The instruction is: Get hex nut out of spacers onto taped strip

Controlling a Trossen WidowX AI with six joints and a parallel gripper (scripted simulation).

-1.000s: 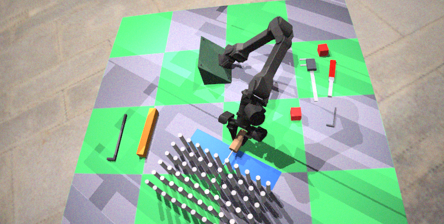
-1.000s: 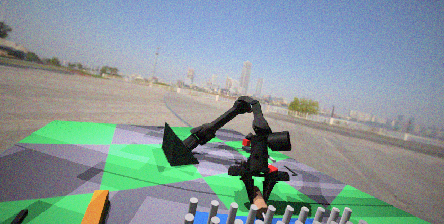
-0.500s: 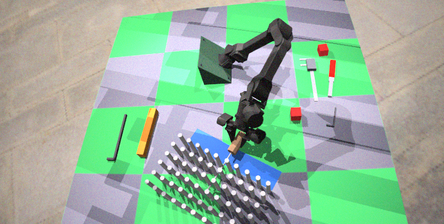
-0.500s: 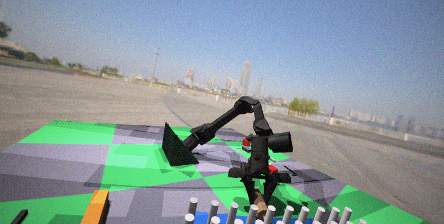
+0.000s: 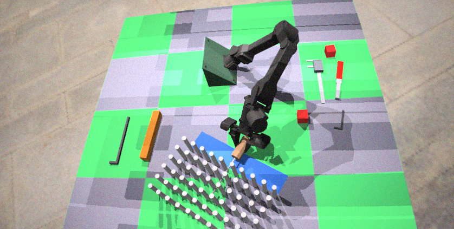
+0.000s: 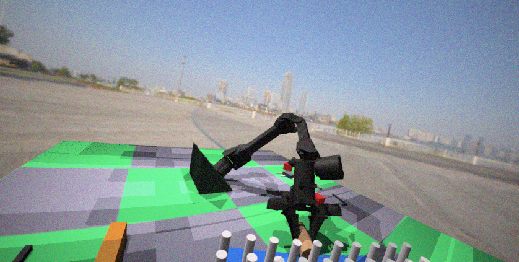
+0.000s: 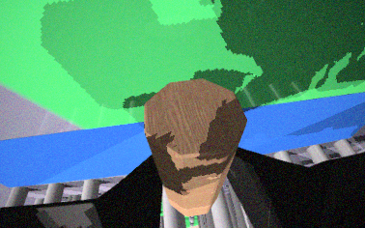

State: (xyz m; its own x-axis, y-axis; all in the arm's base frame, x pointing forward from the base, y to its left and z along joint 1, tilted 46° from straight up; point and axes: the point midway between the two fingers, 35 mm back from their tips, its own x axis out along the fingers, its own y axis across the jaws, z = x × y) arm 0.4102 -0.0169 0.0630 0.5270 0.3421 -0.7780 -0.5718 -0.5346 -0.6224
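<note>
Right now the blue taped strip is 30 mm ahead of my gripper tip, 20 mm to the right of it and 30 mm below it. The rest, counted from my gripper tip: red-handled tool (280 mm behind, 450 mm to the left, 20 mm below); orange bar (120 mm behind, 380 mm to the right, 10 mm below); wooden-handled wire tool (80 mm ahead, 60 mm to the right).
</note>
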